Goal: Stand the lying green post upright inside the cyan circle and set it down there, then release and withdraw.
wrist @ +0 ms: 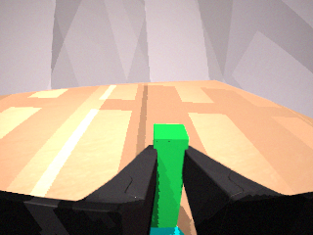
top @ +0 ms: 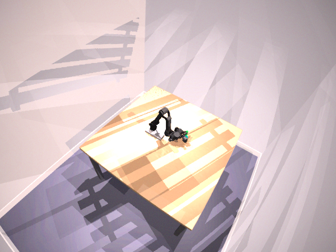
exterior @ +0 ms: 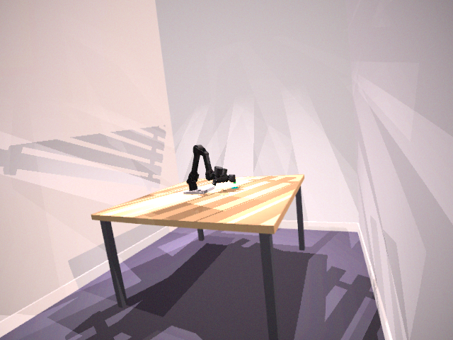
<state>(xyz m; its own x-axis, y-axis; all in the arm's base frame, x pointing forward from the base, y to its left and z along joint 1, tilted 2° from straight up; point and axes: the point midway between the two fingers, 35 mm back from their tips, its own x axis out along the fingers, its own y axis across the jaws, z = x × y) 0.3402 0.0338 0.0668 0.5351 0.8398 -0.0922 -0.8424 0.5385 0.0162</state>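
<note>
The cyan circle lies 9 cm below my gripper tip and 1 cm behind it. The rest, counted from my gripper tip: green post: 2 cm below.
</note>
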